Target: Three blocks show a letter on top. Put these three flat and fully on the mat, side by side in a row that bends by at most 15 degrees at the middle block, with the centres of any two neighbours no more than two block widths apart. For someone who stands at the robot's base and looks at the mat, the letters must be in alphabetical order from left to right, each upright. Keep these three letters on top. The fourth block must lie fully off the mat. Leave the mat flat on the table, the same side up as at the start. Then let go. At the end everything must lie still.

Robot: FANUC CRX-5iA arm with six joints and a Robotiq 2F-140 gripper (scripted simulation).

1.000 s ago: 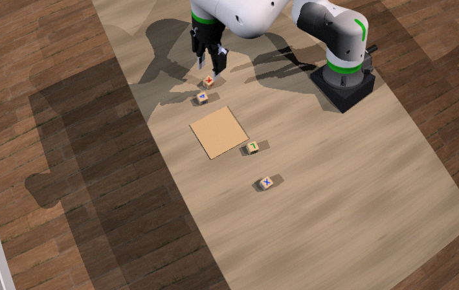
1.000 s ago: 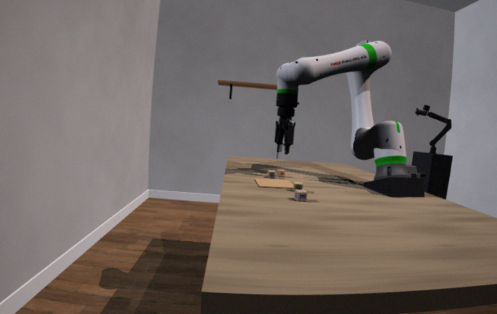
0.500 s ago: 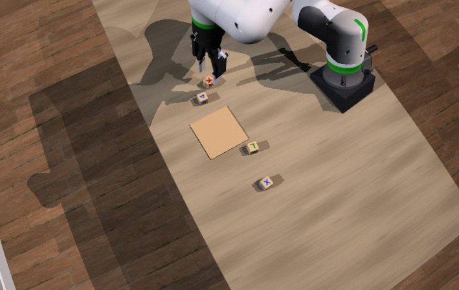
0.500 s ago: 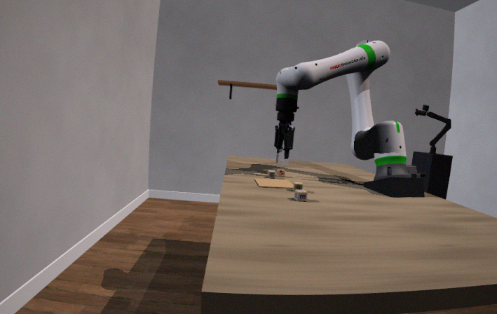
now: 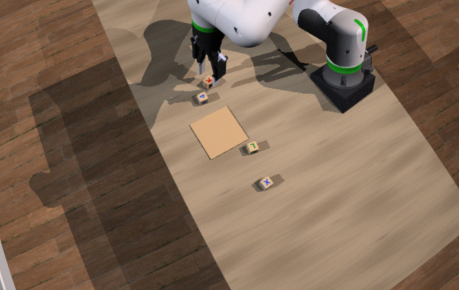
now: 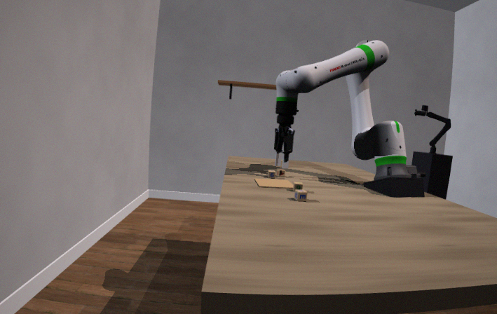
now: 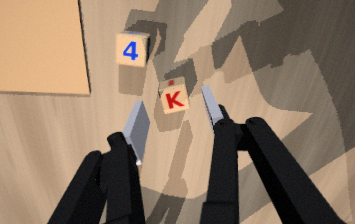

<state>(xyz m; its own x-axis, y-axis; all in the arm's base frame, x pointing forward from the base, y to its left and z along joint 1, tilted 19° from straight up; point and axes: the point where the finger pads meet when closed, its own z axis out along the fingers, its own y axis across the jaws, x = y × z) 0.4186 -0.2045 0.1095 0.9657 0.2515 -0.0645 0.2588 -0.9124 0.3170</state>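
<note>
Now: hand 60 mm above the red K block. From my hand the other things lie so: 4 block (50 mm ahead, 40 mm to the left, 60 mm below); then L block (10 mm ahead, 280 mm to the left, 60 mm below); then tan mat (70 mm ahead, 170 mm to the left, 70 mm below).
</note>
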